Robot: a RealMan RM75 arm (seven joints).
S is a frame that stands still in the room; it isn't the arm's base.
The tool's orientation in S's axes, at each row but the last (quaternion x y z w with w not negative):
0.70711 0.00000 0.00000 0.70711
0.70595 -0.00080 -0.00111 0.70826
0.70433 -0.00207 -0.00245 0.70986
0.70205 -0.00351 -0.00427 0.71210
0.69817 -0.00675 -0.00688 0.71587
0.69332 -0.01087 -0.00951 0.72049
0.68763 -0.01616 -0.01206 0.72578
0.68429 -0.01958 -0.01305 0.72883
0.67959 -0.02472 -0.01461 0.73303
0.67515 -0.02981 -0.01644 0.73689
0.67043 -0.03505 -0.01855 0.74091
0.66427 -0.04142 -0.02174 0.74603
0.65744 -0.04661 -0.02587 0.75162
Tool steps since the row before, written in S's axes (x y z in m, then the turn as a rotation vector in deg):
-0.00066 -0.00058 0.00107 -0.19 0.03 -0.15
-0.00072 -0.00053 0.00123 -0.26 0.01 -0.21
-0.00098 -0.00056 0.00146 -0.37 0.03 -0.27
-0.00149 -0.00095 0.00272 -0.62 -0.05 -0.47
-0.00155 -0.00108 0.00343 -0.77 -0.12 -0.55
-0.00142 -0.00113 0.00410 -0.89 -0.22 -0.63
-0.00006 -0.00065 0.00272 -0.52 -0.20 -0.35
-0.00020 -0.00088 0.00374 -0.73 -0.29 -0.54
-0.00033 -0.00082 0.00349 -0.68 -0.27 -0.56
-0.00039 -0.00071 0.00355 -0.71 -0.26 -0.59
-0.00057 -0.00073 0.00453 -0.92 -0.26 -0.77
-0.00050 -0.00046 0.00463 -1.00 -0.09 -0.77
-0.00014 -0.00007 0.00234 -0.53 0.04 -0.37
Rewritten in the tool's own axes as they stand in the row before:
-0.00066 0.00107 0.00058 -0.19 -0.15 -0.03
-0.00072 0.00123 0.00054 -0.26 -0.21 -0.01
-0.00098 0.00146 0.00058 -0.37 -0.27 -0.03
-0.00148 0.00270 0.00100 -0.62 -0.47 0.05
-0.00153 0.00340 0.00120 -0.77 -0.55 0.12
-0.00138 0.00406 0.00133 -0.88 -0.64 0.22
-0.00002 0.00268 0.00080 -0.51 -0.36 0.20
-0.00012 0.00368 0.00112 -0.72 -0.55 0.29
-0.00023 0.00342 0.00110 -0.67 -0.57 0.26
-0.00027 0.00348 0.00104 -0.70 -0.60 0.25
-0.00039 0.00444 0.00121 -0.92 -0.77 0.25
-0.00031 0.00455 0.00103 -1.01 -0.75 0.09
-0.00005 0.00231 0.00039 -0.54 -0.35 -0.03

